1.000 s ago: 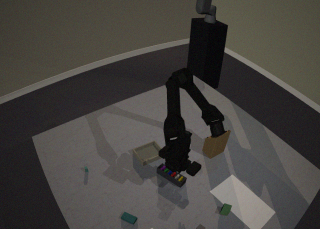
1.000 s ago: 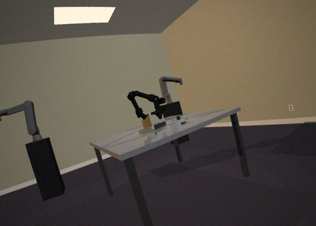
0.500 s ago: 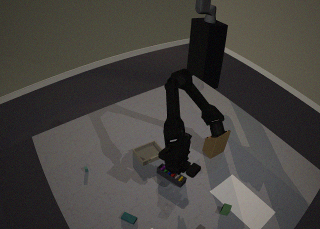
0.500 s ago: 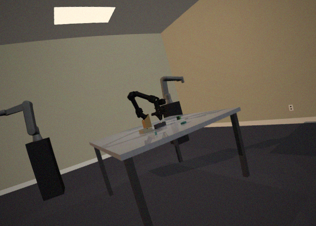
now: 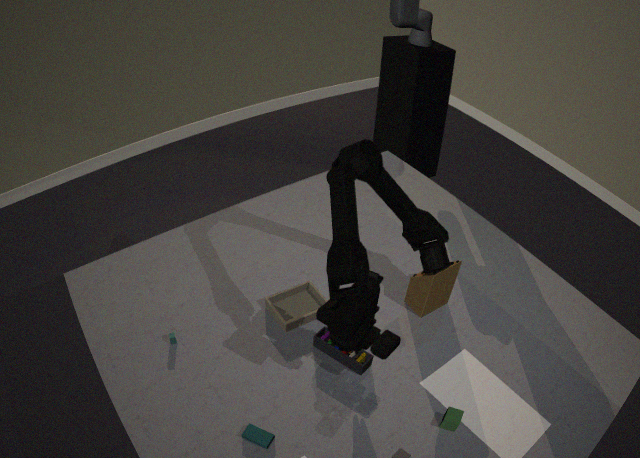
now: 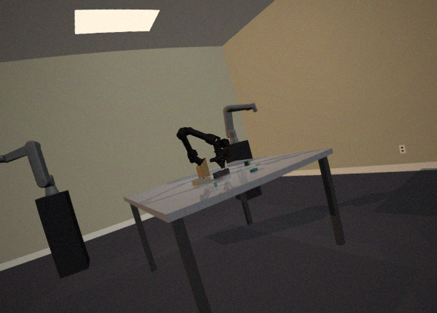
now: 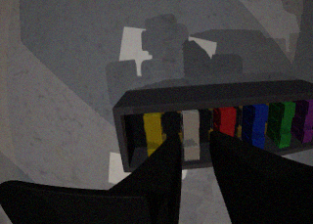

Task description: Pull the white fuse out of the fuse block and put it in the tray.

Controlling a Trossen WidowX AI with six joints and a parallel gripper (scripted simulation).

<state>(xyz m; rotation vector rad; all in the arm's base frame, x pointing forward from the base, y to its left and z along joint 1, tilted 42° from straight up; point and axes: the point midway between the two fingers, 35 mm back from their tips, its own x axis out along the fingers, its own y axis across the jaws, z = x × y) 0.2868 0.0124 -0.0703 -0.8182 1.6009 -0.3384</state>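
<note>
The white fuse is 30 mm below my gripper tip. From my gripper tip the other things lie so: beige tray (20 mm ahead, 210 mm to the right, 50 mm below); then green block (90 mm behind, 280 mm to the left, 30 mm below).
</note>
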